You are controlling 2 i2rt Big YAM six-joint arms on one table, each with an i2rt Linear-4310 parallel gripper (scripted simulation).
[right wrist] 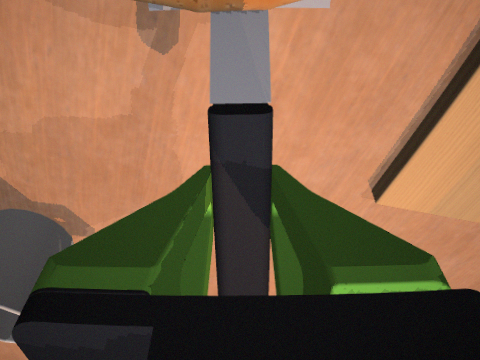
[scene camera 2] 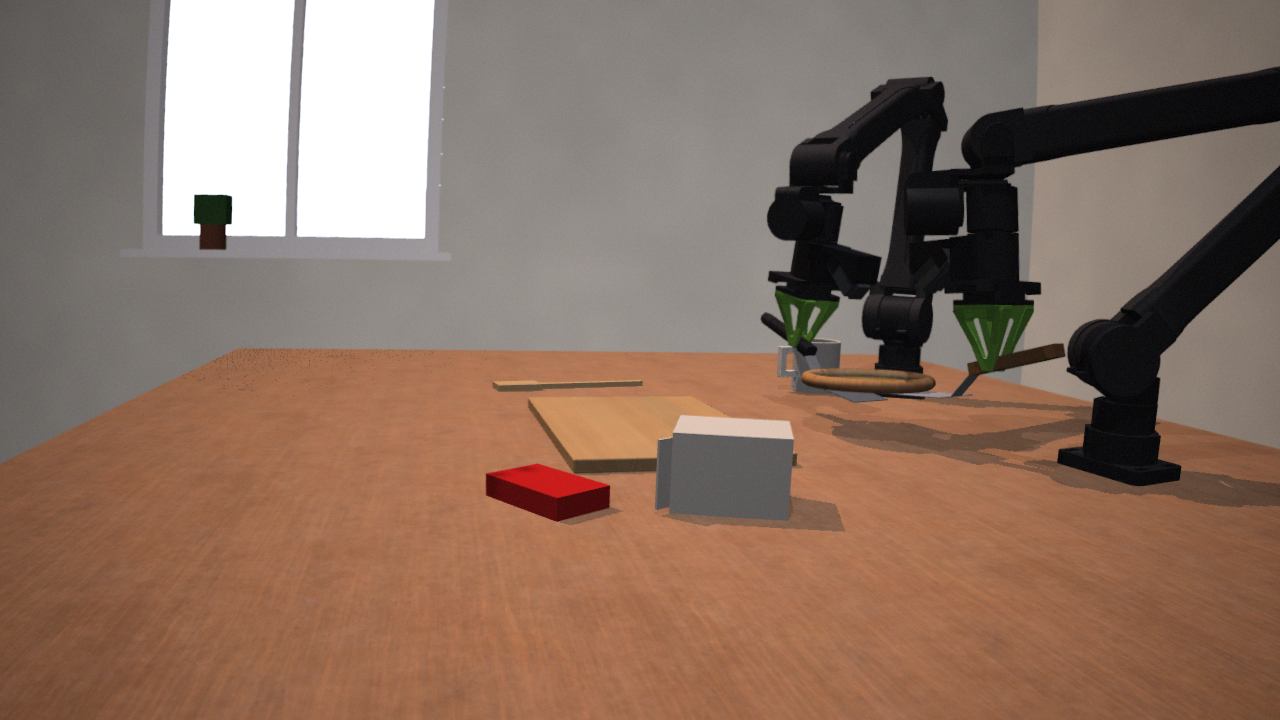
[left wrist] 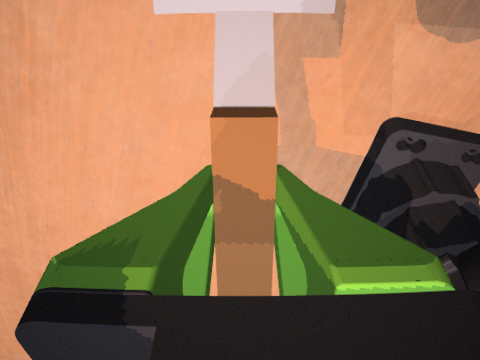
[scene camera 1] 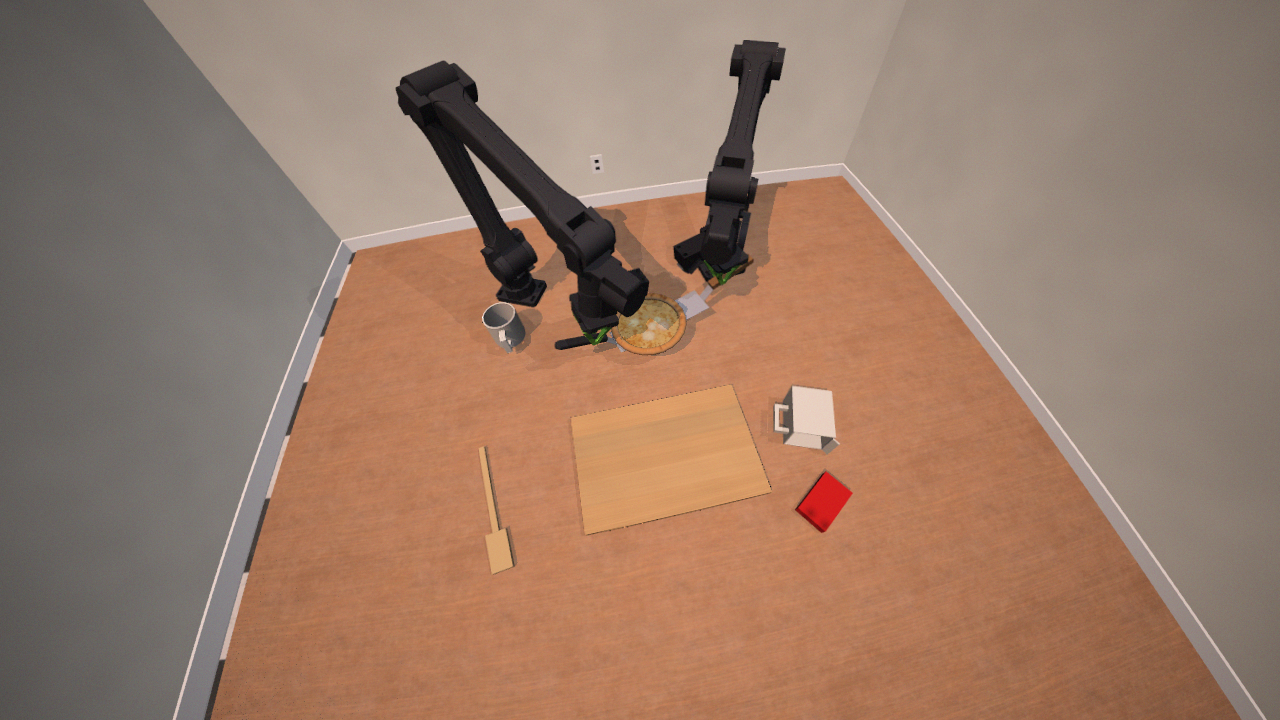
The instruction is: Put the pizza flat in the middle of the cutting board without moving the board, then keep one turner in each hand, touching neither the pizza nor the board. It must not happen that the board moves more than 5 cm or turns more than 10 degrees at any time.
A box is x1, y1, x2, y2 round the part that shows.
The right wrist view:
right gripper: [12, 165, 479, 359]
cutting board: [372, 40, 479, 222]
black-handled turner: [148, 0, 330, 294]
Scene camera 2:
left gripper: [944, 231, 1040, 371]
right gripper: [768, 238, 839, 347]
cutting board: [528, 396, 796, 472]
pizza: [801, 368, 935, 392]
wooden spatula: [493, 380, 642, 391]
brown-handled turner: [878, 343, 1065, 397]
black-handled turner: [761, 313, 887, 402]
white boxy mug: [655, 415, 793, 520]
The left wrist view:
left gripper: [15, 164, 479, 359]
brown-handled turner: [153, 0, 335, 295]
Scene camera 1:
cutting board: [571, 384, 771, 534]
pizza: [611, 293, 685, 354]
wooden spatula: [479, 446, 514, 573]
brown-handled turner: [675, 254, 753, 319]
white boxy mug: [773, 386, 839, 454]
